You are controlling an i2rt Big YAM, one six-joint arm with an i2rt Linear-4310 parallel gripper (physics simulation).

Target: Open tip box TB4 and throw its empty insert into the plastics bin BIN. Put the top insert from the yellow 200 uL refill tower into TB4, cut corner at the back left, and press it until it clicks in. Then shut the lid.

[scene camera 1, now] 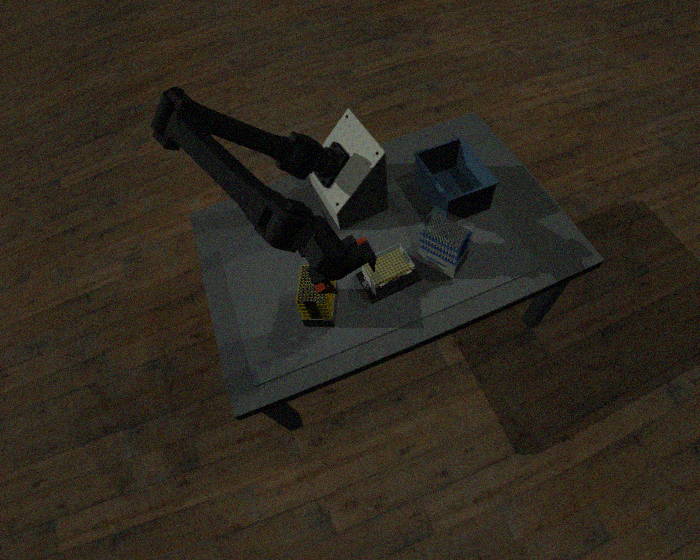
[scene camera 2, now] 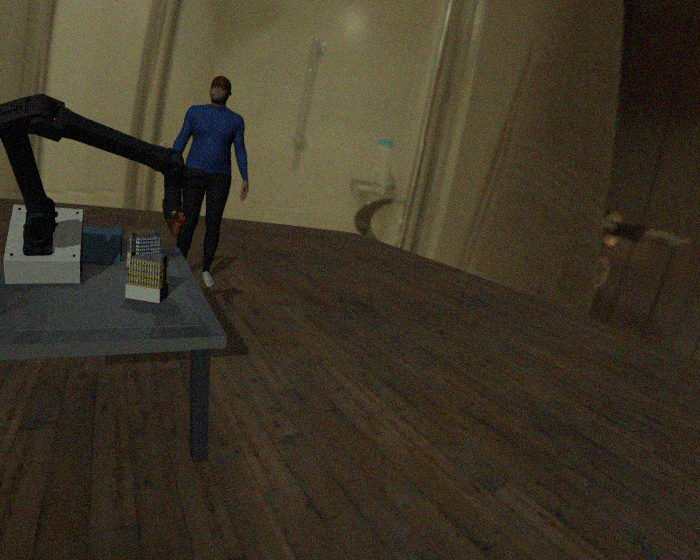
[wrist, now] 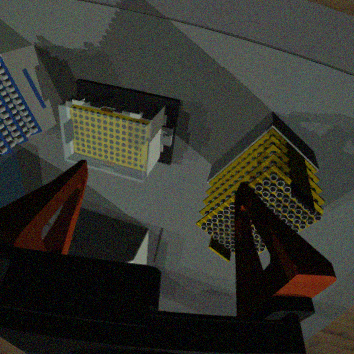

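Note:
Tip box TB4 [scene camera 1: 389, 268] [wrist: 110, 137] stands in a dark holder. Its clear lid appears shut over a yellow perforated insert with empty holes. TB4 does not show in scene camera 2. The yellow refill tower [scene camera 1: 315, 303] [scene camera 2: 145, 271] [wrist: 280, 195] stands apart from TB4, with several layers of tips. The blue bin BIN [scene camera 1: 481, 166] [scene camera 2: 102, 245] stands at the far side of the table. My gripper [scene camera 1: 350, 277] [scene camera 2: 173, 225] [wrist: 163, 177] is open and empty, raised above the table. In the wrist view one finger hides part of the tower, and TB4 lies beyond the gap between the fingertips.
A blue-layered tip tower [scene camera 1: 444, 242] [scene camera 2: 145, 242] [wrist: 10, 107] stands between TB4 and the bin. The white arm pedestal [scene camera 1: 364, 140] [scene camera 2: 43, 271] stands at the back of the table [scene camera 1: 262, 362] [scene camera 2: 99, 315]. A person [scene camera 2: 210, 140] in a blue top stands beyond the table.

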